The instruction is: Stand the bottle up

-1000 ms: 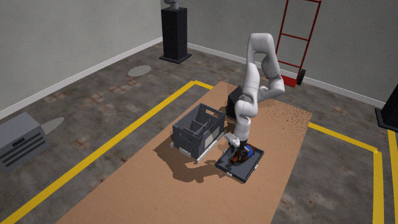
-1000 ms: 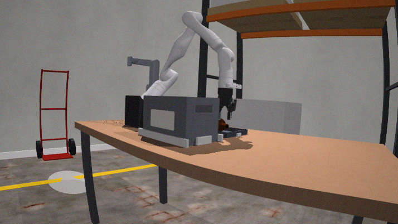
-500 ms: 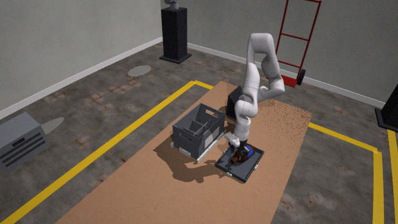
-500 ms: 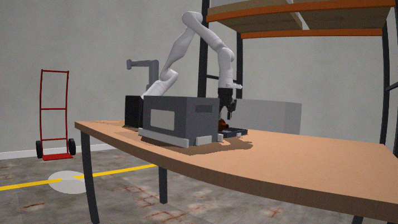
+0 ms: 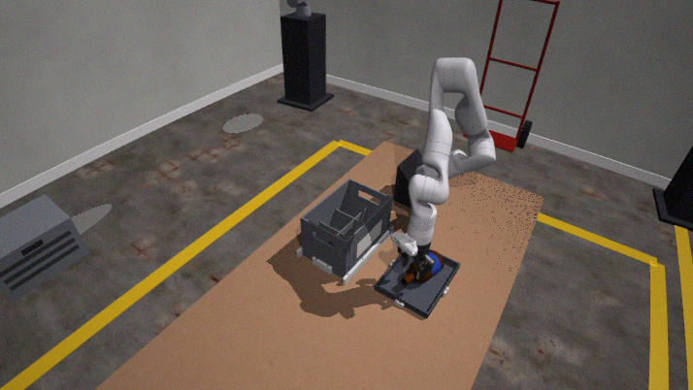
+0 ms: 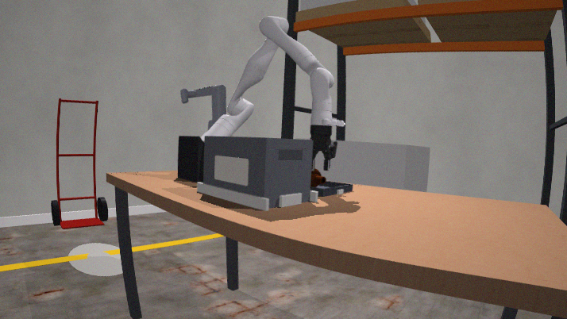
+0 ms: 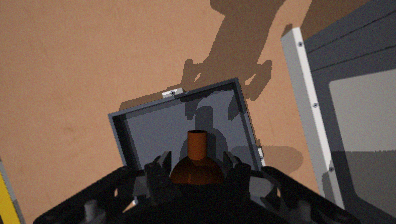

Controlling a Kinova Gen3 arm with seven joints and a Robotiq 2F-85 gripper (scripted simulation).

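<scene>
Right now the brown bottle is 50 mm behind my hand, 40 mm below it and 20 mm to the left of it. The rest, counted from my hand: grey crate: 270 mm to the right, 70 mm behind; then dark tray: 70 mm below, 40 mm behind, 20 mm to the left.
</scene>
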